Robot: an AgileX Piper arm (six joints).
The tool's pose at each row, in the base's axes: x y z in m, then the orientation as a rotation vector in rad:
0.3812, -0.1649, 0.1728, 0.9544, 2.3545, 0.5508
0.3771, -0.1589, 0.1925, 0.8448, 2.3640, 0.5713
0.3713, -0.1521, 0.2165, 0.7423, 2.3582, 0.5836
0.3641, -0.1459, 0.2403, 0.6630, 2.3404, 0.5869
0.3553, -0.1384, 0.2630, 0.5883, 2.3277, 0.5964
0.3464, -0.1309, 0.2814, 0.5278, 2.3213, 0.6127
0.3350, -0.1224, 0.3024, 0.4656, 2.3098, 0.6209
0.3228, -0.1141, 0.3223, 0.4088, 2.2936, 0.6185
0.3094, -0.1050, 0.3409, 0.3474, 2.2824, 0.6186
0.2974, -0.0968, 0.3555, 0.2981, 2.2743, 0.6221
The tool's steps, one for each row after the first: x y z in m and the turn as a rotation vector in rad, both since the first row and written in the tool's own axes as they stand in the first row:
0.0005, 0.0127, -0.0167, -0.0411, 0.0059, -0.0740
0.0012, 0.0273, -0.0377, -0.0812, -0.0009, -0.1438
0.0024, 0.0408, -0.0595, -0.1140, -0.0183, -0.1987
0.0058, 0.0537, -0.0812, -0.1466, -0.0267, -0.2495
0.0108, 0.0642, -0.0996, -0.1762, -0.0251, -0.2889
0.0171, 0.0756, -0.1214, -0.2036, -0.0304, -0.3314
0.0241, 0.0858, -0.1429, -0.2253, -0.0436, -0.3729
0.0328, 0.0952, -0.1639, -0.2472, -0.0502, -0.4175
0.0413, 0.1025, -0.1812, -0.2662, -0.0524, -0.4526

